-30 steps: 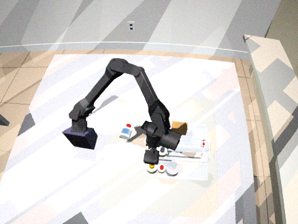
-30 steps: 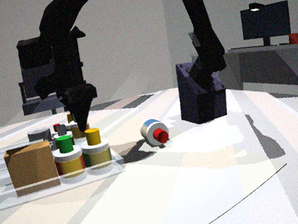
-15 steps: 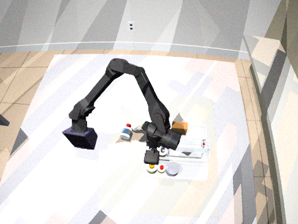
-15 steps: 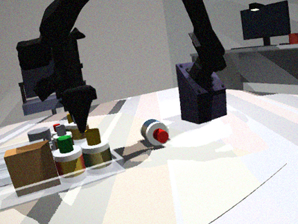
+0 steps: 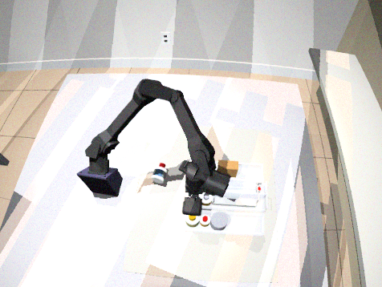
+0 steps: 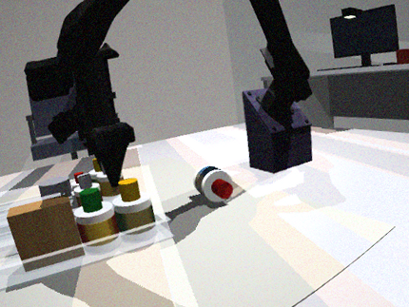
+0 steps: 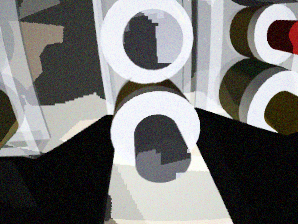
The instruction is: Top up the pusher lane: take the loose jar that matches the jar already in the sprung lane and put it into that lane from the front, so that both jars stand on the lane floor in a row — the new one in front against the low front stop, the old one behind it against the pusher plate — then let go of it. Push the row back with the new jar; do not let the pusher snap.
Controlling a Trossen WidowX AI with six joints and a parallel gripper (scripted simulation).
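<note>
The grey disc lies 90 mm ahead of my gripper tip, 90 mm to the right of it and 10 mm below it.
</note>
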